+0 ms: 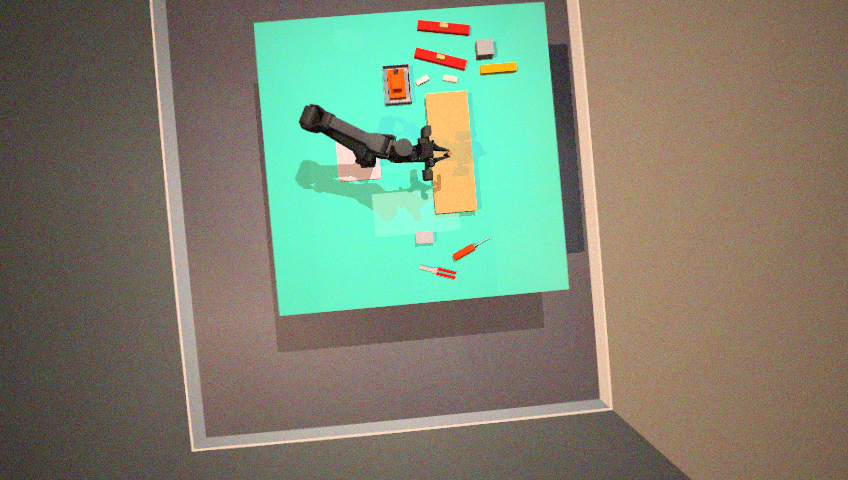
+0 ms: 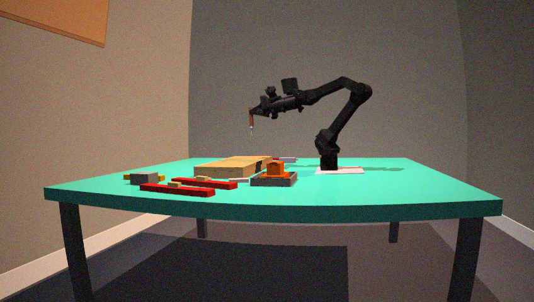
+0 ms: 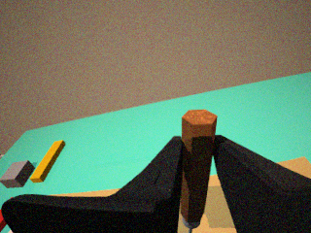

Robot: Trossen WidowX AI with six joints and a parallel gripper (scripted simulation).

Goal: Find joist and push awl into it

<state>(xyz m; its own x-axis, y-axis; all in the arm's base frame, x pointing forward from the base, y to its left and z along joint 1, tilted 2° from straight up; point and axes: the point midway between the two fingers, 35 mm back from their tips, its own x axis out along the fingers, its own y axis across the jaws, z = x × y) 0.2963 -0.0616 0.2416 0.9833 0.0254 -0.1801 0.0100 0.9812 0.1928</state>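
Now: the awl 1 cm behind my gripper tip, 1 cm to the left of it and 5 cm below it. The rest, counted from my gripper tip: orange stud finder: 19 cm behind, 39 cm to the left, 19 cm below; then grey tray: 18 cm behind, 38 cm to the left, 22 cm below; then red screwdriver: 12 cm ahead, 34 cm to the right, 22 cm below.
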